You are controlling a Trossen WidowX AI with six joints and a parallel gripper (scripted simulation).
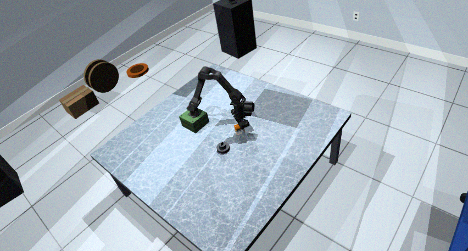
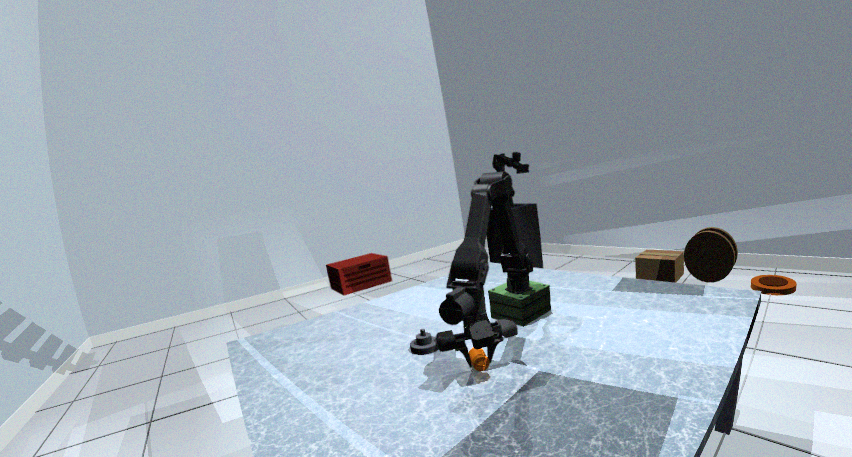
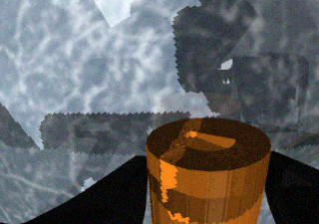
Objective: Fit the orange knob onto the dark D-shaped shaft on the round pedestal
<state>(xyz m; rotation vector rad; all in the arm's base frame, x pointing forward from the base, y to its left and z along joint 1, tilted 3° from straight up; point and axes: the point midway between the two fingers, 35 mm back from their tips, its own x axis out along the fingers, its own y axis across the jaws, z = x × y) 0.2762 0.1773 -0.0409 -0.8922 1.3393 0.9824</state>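
The orange knob is 10 mm behind my gripper tip, 10 mm to the right of it and 10 mm above it. From my gripper tip the other things lie so: round dark pedestal (50 mm ahead, 210 mm to the right, 20 mm above).
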